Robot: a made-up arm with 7 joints.
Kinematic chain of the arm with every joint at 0, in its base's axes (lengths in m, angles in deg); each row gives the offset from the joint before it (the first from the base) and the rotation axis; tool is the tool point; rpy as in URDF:
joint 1: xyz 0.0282 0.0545 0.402 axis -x
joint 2: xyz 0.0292 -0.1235 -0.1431 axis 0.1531 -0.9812 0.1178
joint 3: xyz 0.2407 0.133 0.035 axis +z
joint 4: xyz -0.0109 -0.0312 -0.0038 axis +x
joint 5: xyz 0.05 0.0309 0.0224 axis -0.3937 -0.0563 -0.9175
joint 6: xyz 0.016 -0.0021 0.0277 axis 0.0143 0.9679 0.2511
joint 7: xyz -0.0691 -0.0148 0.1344 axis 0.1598 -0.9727 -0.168
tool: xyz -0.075 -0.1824 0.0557 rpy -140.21 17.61 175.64
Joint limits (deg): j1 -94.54..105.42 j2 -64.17..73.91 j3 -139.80..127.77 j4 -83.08..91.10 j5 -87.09..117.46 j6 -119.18..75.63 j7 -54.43..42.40
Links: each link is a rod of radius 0.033 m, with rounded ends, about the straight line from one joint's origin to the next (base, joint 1, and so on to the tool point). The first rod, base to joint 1, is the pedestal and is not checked.
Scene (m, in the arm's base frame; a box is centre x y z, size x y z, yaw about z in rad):
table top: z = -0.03
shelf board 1: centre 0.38 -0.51 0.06 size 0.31 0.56 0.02 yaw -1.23
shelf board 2: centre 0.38 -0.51 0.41 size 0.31 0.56 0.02 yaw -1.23
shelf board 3: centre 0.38 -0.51 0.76 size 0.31 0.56 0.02 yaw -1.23
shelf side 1: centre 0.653 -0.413 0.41 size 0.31 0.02 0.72 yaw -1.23
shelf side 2: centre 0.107 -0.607 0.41 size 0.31 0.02 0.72 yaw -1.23
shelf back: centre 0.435 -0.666 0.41 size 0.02 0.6 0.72 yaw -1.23
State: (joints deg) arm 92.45 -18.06 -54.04 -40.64 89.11 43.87 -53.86
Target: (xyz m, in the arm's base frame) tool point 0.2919 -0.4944 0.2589
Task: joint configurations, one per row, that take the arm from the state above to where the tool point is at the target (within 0.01 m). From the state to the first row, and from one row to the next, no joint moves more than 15 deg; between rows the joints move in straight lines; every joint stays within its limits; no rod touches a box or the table.
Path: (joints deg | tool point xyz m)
1: 79.15 -24.65 -51.59 -30.46 85.28 47.98 -53.94 | 0.4671 0.1175 0.3376
2: 65.84 -31.23 -49.15 -20.28 81.44 52.08 -54.02 | 0.4386 0.1049 0.4110
3: 52.54 -37.82 -46.70 -10.10 77.61 56.19 -54.10 | 0.4061 0.0485 0.4696
4: 39.23 -44.41 -44.25 0.08 73.77 60.30 -54.19 | 0.3680 -0.0399 0.4912
5: 25.93 -51.00 -41.81 10.26 69.94 64.40 -54.27 | 0.3228 -0.1380 0.4618
6: 12.62 -57.58 -39.36 20.44 66.10 68.51 -54.35 | 0.2694 -0.2186 0.3801
7: -0.68 -64.17 -36.91 30.61 62.27 72.62 -54.43 | 0.2075 -0.2563 0.2589
8: 10.55 -64.17 -26.42 30.92 54.17 73.62 -54.43 | 0.2301 -0.3445 0.2492
9: 21.79 -64.17 -15.92 31.23 46.07 74.63 -54.43 | 0.2596 -0.4250 0.2498
10: 33.03 -64.17 -5.42 31.53 37.96 75.63 -54.43 | 0.2919 -0.4944 0.2589

